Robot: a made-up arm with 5 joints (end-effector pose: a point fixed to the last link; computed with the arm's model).
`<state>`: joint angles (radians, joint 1 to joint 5).
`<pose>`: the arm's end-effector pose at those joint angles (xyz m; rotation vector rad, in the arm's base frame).
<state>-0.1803 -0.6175 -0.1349 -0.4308 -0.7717</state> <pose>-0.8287 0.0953 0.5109 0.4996 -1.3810 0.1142</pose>
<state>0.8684 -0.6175 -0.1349 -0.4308 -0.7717</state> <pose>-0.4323 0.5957 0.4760 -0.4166 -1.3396 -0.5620</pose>
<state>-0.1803 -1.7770 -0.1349 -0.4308 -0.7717</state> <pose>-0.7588 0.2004 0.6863 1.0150 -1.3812 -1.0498</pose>
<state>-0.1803 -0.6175 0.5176 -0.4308 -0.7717</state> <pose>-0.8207 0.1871 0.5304 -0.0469 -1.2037 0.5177</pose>
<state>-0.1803 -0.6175 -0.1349 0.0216 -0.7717</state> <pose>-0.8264 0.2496 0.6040 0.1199 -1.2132 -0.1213</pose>
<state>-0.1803 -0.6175 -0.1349 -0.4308 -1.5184</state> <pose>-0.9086 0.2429 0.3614 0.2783 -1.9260 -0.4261</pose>
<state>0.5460 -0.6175 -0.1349 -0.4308 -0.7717</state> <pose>-0.6058 0.4903 0.5045 -0.1333 -1.3817 -0.3584</pose>
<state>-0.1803 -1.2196 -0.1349 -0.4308 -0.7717</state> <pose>-0.8000 0.1781 0.5884 0.7803 -1.4248 -0.4804</pose>
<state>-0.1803 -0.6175 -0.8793 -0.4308 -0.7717</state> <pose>-0.8335 0.0297 0.4267 1.1230 -1.4648 -0.3931</pose>
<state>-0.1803 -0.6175 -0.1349 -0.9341 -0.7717</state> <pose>-0.7449 -0.0409 0.3907 0.9340 -1.5213 0.3924</pose>
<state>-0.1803 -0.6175 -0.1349 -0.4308 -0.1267</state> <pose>-0.6657 0.0572 0.6114 0.6334 -0.8523 0.5252</pose>
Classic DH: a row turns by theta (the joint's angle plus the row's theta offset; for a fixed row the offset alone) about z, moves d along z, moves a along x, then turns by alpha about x. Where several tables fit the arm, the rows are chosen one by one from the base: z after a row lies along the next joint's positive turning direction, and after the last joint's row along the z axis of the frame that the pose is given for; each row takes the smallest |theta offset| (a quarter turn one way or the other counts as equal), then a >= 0, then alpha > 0; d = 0 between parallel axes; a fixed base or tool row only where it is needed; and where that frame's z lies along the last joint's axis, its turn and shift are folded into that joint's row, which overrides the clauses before.
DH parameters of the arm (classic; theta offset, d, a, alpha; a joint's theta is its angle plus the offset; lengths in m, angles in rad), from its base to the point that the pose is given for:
base (fixed): 1.1109 1.1065 -0.0892 -2.8856
joint 1: -0.3024 0.7061 0.0385 1.7558
joint 2: 0.3929 -0.1331 0.0611 -0.4473
joint 3: -0.0622 0.3939 0.1121 -1.1531
joint 4: 1.4808 0.1192 -0.0959 1.7706
joint 5: -0.8709 0.0722 0.1094 1.4325
tool (fixed): 0.5613 0.2907 0 0

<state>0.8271 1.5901 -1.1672 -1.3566 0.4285</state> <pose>-0.2516 0.1400 0.6647 0.8459 0.6026 1.1073</pose>
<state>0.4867 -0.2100 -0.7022 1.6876 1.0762</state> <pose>-0.3011 0.1302 0.4768 0.7098 0.5621 -1.4073</pose>
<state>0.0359 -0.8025 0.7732 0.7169 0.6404</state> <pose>-0.2683 0.3990 0.5395 -0.3298 0.2783 -0.4746</pose>
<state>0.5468 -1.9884 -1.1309 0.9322 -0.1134</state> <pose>-0.5867 0.1748 0.6320 1.9113 -0.7166 -1.6614</pose>
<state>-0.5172 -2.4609 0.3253 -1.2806 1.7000</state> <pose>-0.2498 -0.0490 0.9213 1.4913 -0.7045 1.9236</pose>
